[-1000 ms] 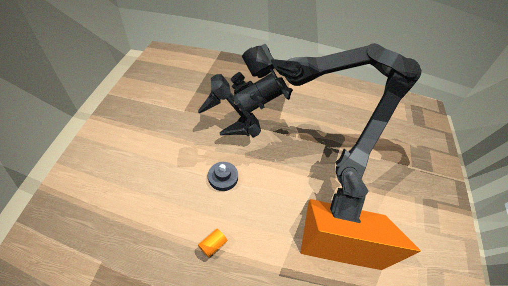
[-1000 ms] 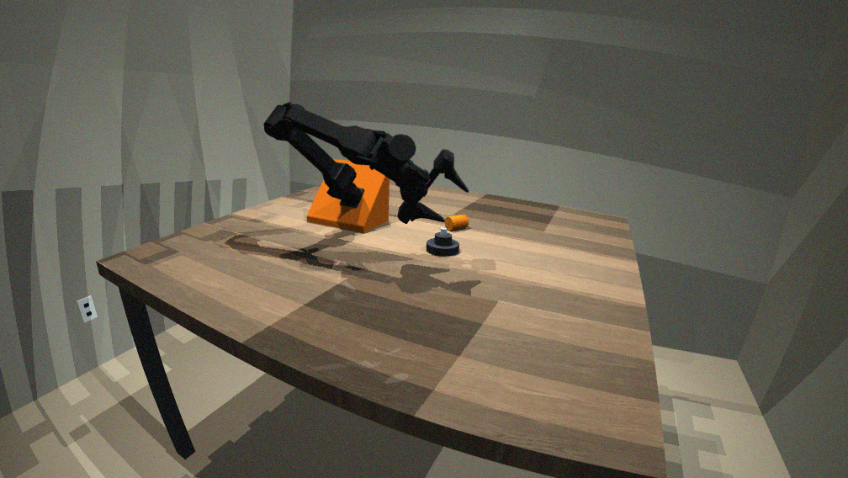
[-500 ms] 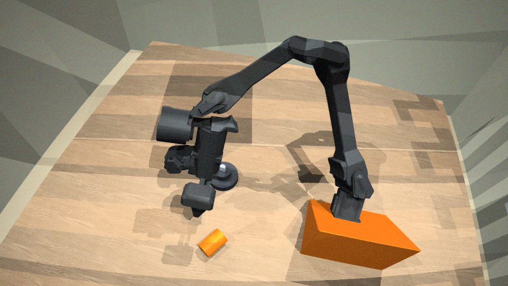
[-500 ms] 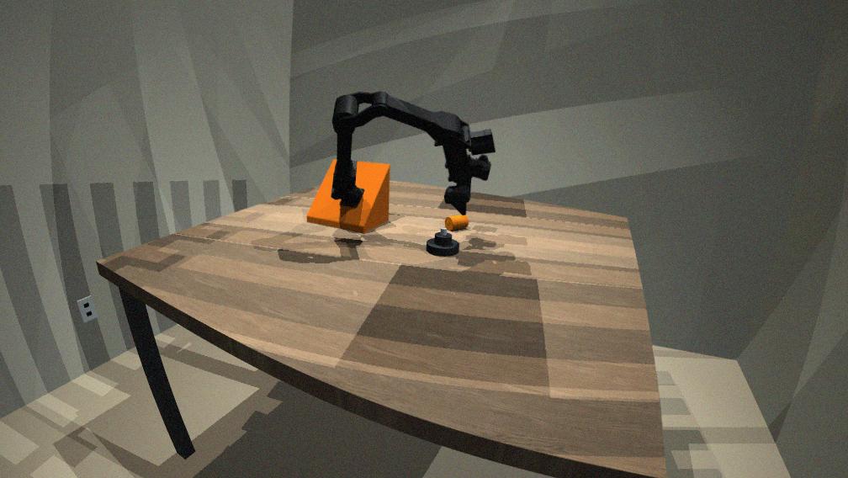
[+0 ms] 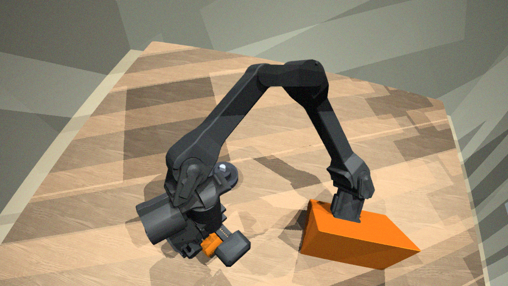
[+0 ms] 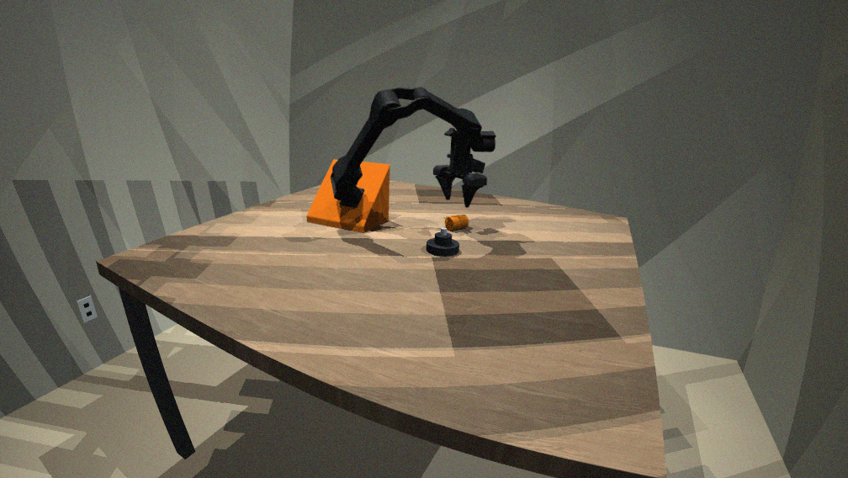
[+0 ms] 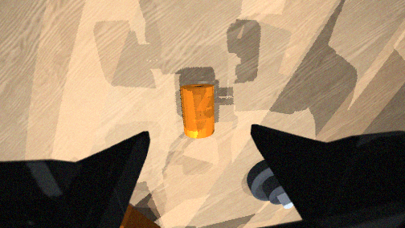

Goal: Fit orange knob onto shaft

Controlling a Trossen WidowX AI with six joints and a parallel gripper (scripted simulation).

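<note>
Now: gripper tip 10 mm past the orange knob, 10 mm to the left of it and 60 mm above it. Also, from my gripper tip: round pedestal 40 mm ahead, 190 mm to the right, 50 mm below.
</note>
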